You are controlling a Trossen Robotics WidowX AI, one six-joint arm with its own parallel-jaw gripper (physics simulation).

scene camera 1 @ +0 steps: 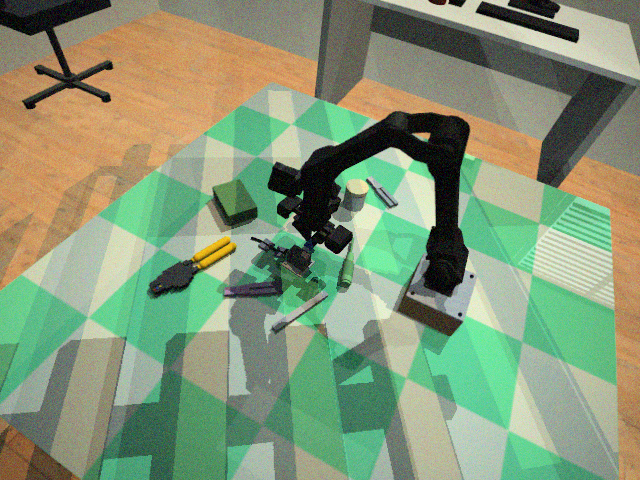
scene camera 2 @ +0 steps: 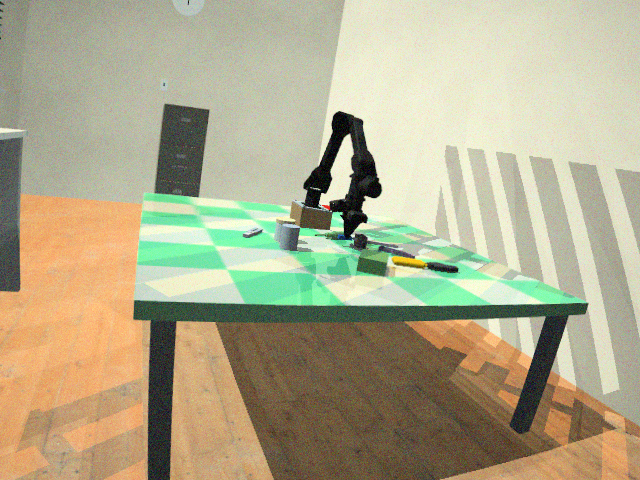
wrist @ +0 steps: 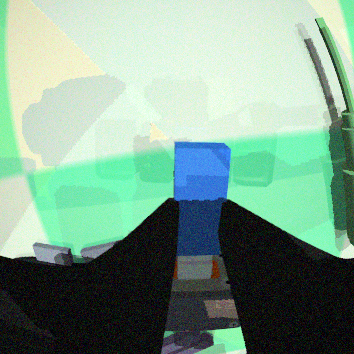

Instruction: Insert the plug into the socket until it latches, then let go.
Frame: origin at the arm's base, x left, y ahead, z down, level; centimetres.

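Seen in the pictures: gripper, fingertip midpoint: (scene camera 1: 311, 243) (scene camera 2: 346, 237) (wrist: 197, 207); arm's base, origin of the base link: (scene camera 1: 440, 280) (scene camera 2: 311, 205).
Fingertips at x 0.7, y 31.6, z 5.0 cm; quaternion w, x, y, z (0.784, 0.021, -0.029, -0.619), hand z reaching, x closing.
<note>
Offsets run from my fingertips to a thing's top centre. "*": to the spot under its first point.
The blue plug {dx +0.6, dy +0.1, dz -0.8 cm} (scene camera 1: 309, 244) (scene camera 2: 341, 237) (wrist: 201, 172) is held between the fingertips of my gripper (scene camera 1: 310, 242) (scene camera 2: 349, 235) (wrist: 197, 207), which is shut on it and points down, low over the table. The dark socket block {dx +5.3, dy +1.3, dz -1.5 cm} (scene camera 1: 298, 256) (scene camera 2: 360, 240) (wrist: 192, 312) stands right beside the fingertips. In the wrist view a light grey piece with orange sides {* dx +3.0, dy +0.5, dz -0.4 cm} (wrist: 195, 268) shows between the fingers, at the lower end of the plug and against the socket block. The fingers cover part of this meeting place, so how deep the plug sits cannot be told.
A green slim tool {dx -1.0, dy -10.2, dz +0.3 cm} (scene camera 1: 347, 268) (wrist: 349, 170) lies close beside the gripper. A purple tool {dx +17.3, dy +6.6, dz +1.8 cm} (scene camera 1: 253, 289), a grey bar {dx +17.0, dy -5.6, dz +2.0 cm} (scene camera 1: 299, 311), yellow-handled pliers {* dx +13.8, dy +19.5, dz +1.0 cm} (scene camera 1: 214, 252) (scene camera 2: 409, 261), a green block {dx -3.4, dy +24.8, dz -1.0 cm} (scene camera 1: 235, 200) (scene camera 2: 372, 262) and a pale cylinder {dx -21.3, dy -3.6, dz -4.0 cm} (scene camera 1: 355, 196) stand or lie around the socket.
</note>
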